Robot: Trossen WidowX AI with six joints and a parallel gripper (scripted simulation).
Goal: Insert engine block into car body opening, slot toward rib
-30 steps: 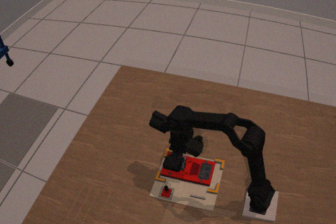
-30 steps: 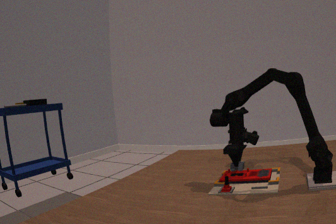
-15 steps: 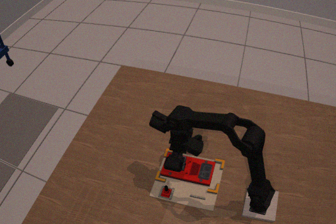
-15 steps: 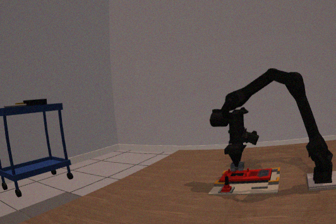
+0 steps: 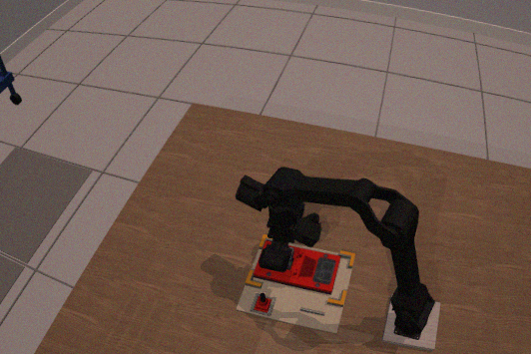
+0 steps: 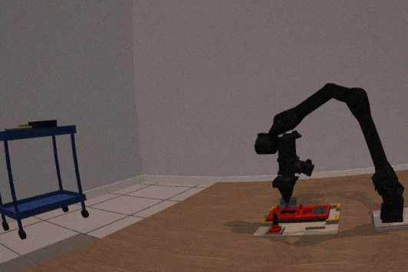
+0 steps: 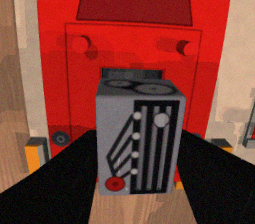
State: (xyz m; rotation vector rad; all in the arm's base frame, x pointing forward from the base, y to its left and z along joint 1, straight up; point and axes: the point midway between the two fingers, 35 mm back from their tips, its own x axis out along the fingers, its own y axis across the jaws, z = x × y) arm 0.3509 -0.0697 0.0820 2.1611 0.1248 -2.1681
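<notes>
The engine block lies 10 mm below my gripper tip.
</notes>
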